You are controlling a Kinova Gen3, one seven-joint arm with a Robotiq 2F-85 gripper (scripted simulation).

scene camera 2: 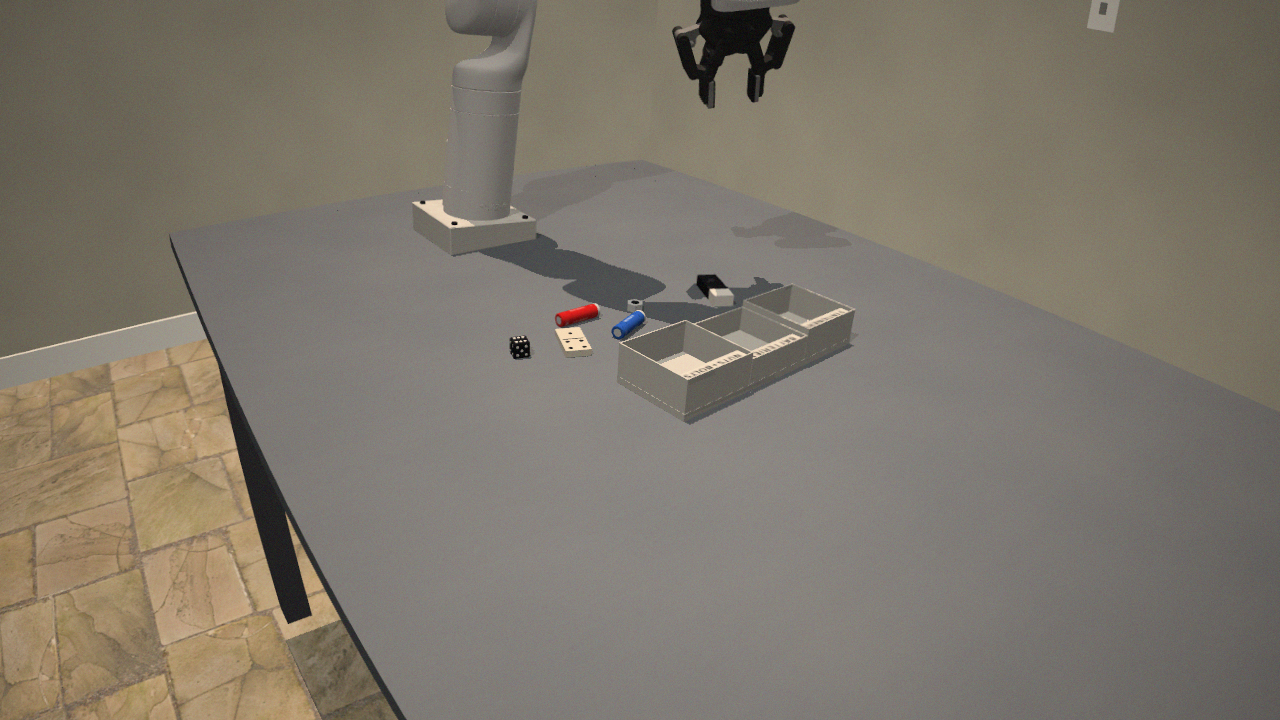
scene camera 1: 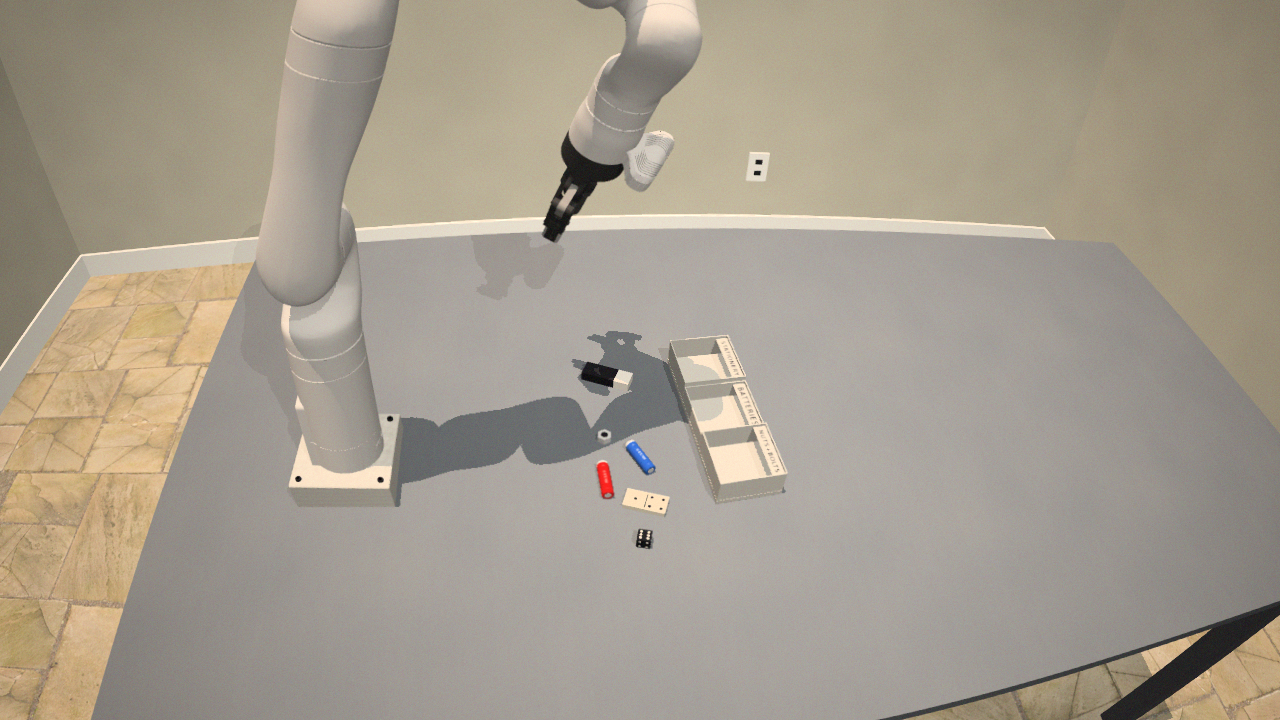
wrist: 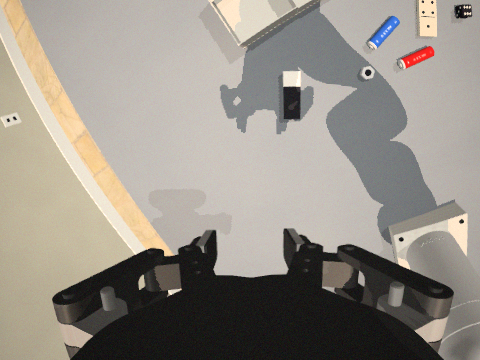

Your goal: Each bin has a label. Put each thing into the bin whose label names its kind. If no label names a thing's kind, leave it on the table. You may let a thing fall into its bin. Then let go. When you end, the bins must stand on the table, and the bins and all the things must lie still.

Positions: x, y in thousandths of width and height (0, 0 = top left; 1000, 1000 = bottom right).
Scene:
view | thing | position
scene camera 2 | my gripper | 571, 141
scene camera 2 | black-and-white eraser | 557, 399
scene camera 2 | cream domino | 447, 473

